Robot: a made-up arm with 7 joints. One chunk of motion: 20 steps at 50 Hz.
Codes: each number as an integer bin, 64 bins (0 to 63) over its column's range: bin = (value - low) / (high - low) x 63, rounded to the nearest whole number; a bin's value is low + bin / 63 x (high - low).
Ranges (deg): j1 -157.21..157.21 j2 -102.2..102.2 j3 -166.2..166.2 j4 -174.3..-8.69 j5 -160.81..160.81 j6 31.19..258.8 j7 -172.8..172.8
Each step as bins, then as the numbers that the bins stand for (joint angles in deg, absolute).
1 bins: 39 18 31 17 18 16 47
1 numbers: 37.43 -43.80 -2.64 -129.61 -68.92 89.00 85.03
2 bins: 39 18 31 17 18 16 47
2 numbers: 37.43 -43.80 -2.64 -129.61 -68.92 89.00 85.03
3 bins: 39 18 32 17 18 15 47
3 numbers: 37.43 -43.80 2.64 -129.61 -68.92 85.38 85.03
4 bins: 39 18 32 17 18 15 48
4 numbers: 37.43 -43.80 2.64 -129.61 -68.92 85.38 90.51
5 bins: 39 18 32 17 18 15 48
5 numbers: 37.43 -43.80 2.64 -129.61 -68.92 85.38 90.51
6 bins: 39 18 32 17 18 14 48
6 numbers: 37.43 -43.80 2.64 -129.61 -68.92 81.77 90.51
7 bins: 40 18 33 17 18 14 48
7 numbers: 42.42 -43.80 7.91 -129.61 -68.92 81.77 90.51
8 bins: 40 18 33 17 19 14 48
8 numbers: 42.42 -43.80 7.91 -129.61 -63.81 81.77 90.51
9 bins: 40 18 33 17 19 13 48
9 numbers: 42.42 -43.80 7.91 -129.61 -63.81 78.16 90.51
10 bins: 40 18 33 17 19 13 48
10 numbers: 42.42 -43.80 7.91 -129.61 -63.81 78.16 90.51
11 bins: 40 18 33 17 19 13 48
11 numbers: 42.42 -43.80 7.91 -129.61 -63.81 78.16 90.51
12 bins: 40 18 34 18 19 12 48
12 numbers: 42.42 -43.80 13.19 -126.98 -63.81 74.54 90.51
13 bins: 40 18 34 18 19 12 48
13 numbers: 42.42 -43.80 13.19 -126.98 -63.81 74.54 90.51
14 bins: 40 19 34 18 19 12 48
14 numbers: 42.42 -40.56 13.19 -126.98 -63.81 74.54 90.51
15 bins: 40 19 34 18 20 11 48
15 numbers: 42.42 -40.56 13.19 -126.98 -58.71 70.93 90.51
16 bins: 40 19 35 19 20 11 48
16 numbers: 42.42 -40.56 18.47 -124.35 -58.71 70.93 90.51
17 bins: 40 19 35 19 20 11 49
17 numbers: 42.42 -40.56 18.47 -124.35 -58.71 70.93 96.00
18 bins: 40 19 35 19 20 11 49
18 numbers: 42.42 -40.56 18.47 -124.35 -58.71 70.93 96.00
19 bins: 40 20 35 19 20 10 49
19 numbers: 42.42 -37.31 18.47 -124.35 -58.71 67.32 96.00
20 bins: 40 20 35 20 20 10 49
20 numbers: 42.42 -37.31 18.47 -121.73 -58.71 67.32 96.00
